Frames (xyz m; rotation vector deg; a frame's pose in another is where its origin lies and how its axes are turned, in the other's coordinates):
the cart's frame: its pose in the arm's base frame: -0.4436 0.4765 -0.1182 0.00 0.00 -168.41
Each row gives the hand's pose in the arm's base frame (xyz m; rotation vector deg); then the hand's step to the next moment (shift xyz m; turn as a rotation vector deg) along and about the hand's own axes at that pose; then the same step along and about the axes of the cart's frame.
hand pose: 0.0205 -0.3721 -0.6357 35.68 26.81 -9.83
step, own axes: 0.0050 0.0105 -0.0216 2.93 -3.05 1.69
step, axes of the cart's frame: -0.0038 -0.0209 -0.0123 -1.57 3.90 -1.76
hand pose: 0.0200 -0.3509 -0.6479 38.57 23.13 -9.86
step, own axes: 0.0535 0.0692 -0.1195 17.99 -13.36 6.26
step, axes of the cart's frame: -0.0566 -0.1191 -0.0675 -11.23 17.35 -10.68
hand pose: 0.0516 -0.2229 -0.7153 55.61 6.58 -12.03
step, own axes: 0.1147 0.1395 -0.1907 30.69 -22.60 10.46
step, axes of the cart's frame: -0.1841 -0.1866 -0.0164 -19.26 29.33 -18.18
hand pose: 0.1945 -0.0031 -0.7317 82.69 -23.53 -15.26
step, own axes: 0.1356 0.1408 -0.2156 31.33 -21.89 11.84
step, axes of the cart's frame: -0.2314 -0.1097 0.1383 -18.91 30.73 -17.30
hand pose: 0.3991 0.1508 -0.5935 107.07 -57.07 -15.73
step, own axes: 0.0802 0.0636 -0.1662 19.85 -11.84 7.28
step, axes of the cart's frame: -0.1175 -0.0125 0.1553 -11.02 19.54 -9.16
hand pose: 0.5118 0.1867 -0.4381 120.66 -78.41 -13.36
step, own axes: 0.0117 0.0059 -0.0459 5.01 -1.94 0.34
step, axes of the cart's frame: -0.0224 -0.0017 0.0421 -2.72 4.62 -0.51
